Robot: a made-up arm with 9 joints. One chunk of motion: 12 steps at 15 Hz.
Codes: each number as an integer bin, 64 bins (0 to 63) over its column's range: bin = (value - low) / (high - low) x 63, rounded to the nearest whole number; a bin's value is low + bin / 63 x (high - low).
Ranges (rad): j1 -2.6..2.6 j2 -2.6..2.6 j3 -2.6..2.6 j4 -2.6..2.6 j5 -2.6..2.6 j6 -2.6..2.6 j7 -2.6..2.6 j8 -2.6..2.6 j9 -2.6..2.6
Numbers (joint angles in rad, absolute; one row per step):
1: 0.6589 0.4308 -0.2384 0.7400 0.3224 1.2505 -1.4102 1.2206 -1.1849
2: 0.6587 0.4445 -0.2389 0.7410 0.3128 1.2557 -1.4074 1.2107 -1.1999
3: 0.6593 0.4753 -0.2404 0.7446 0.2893 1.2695 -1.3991 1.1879 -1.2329
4: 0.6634 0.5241 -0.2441 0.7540 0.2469 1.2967 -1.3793 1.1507 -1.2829
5: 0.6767 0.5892 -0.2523 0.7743 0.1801 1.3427 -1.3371 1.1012 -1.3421
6: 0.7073 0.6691 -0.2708 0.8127 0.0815 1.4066 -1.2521 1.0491 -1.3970
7: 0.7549 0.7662 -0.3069 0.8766 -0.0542 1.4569 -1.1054 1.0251 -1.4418
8: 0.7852 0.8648 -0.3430 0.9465 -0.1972 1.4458 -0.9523 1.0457 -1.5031
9: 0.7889 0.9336 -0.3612 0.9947 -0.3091 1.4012 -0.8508 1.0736 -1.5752
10: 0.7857 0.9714 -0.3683 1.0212 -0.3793 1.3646 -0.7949 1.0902 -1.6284
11: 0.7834 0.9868 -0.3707 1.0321 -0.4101 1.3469 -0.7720 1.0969 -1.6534
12: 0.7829 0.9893 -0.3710 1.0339 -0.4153 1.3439 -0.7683 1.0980 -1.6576
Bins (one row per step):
1: 39 37 29 40 35 47 14 46 17
2: 39 37 29 40 35 47 14 46 17
3: 39 37 29 41 35 47 15 46 17
4: 40 38 29 41 34 47 15 45 16
5: 40 39 28 41 34 48 15 45 15
6: 40 40 28 41 32 49 16 44 15
7: 41 41 28 42 31 49 18 44 14
8: 41 42 27 43 29 49 20 44 13
9: 41 43 27 44 28 48 21 45 12
10: 41 43 27 44 27 48 22 45 12
11: 41 43 27 44 27 48 22 45 11
12: 41 43 27 44 26 48 22 45 11

